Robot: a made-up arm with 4 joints. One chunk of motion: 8 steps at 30 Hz.
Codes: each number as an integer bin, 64 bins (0 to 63) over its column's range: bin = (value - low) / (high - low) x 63, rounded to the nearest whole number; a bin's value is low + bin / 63 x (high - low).
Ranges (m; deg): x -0.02..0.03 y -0.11..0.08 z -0.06..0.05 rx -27..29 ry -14..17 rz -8..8
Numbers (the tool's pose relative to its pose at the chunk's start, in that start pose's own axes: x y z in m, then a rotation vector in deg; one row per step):
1: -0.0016 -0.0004 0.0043 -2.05 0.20 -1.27
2: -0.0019 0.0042 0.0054 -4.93 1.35 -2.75
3: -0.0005 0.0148 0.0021 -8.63 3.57 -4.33
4: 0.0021 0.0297 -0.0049 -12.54 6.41 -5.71
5: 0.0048 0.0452 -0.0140 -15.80 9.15 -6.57
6: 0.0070 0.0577 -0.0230 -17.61 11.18 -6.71
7: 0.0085 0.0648 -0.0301 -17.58 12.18 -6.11
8: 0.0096 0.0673 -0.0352 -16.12 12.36 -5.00
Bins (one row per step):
1: 23 36 37 28 29 26
2: 23 38 37 25 31 21
3: 25 41 36 21 36 14
4: 28 46 32 16 41 9
5: 31 51 26 13 47 6
6: 34 56 21 11 51 5
7: 36 58 17 11 53 7
8: 37 59 14 12 54 12

